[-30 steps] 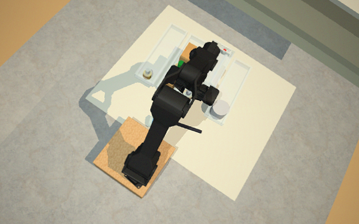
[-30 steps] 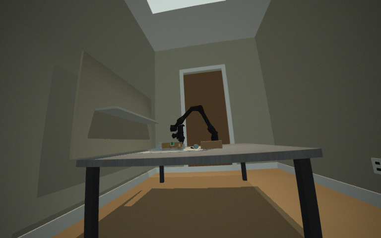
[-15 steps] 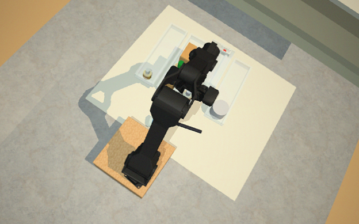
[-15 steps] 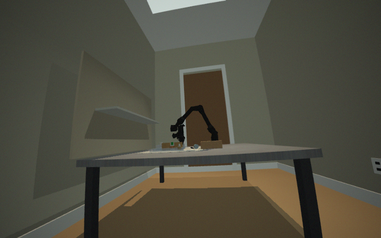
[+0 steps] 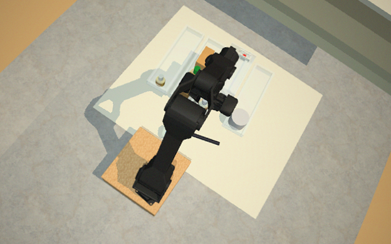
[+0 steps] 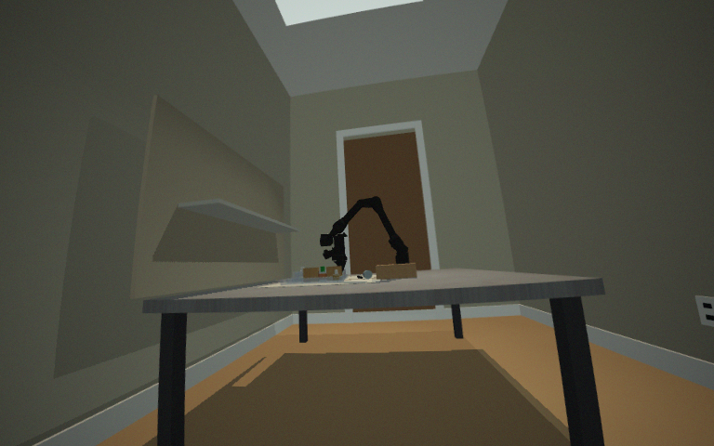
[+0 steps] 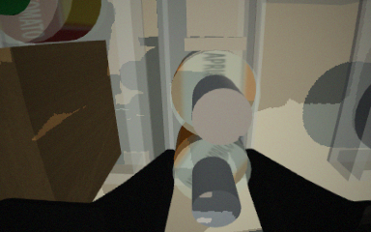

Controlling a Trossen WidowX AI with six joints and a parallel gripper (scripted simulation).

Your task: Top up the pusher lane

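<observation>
The dark rod lies 9 cm behind my gripper tip, 6 cm to the right of it and 2 cm below it. The rest, counted from my gripper tip: wide grey cylinder: 4 cm ahead, 12 cm to the right; small jar: 3 cm behind, 17 cm to the left.
</observation>
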